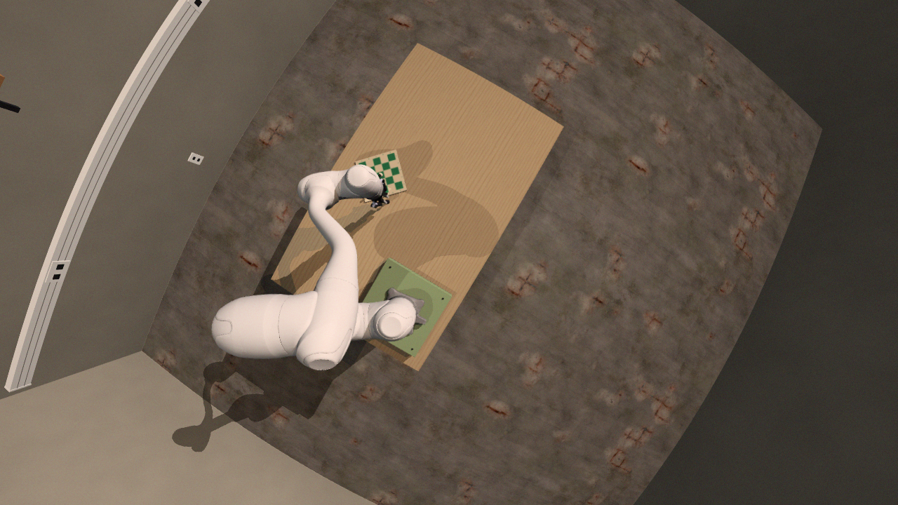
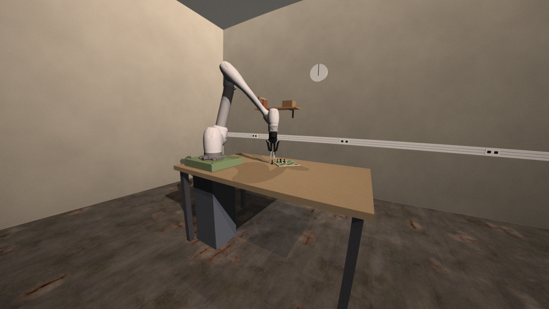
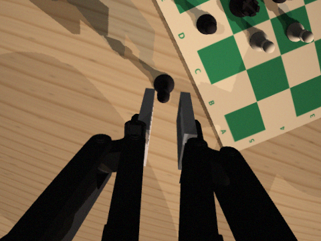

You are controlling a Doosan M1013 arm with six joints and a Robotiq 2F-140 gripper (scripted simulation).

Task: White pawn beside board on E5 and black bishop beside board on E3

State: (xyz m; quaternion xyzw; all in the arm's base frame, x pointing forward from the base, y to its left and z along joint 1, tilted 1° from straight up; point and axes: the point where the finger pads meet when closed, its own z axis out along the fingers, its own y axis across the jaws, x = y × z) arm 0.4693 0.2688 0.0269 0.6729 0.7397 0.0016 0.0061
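Right now my hand is 110 mm short of the chessboard, 80 mm to the right of it and 80 mm above it.
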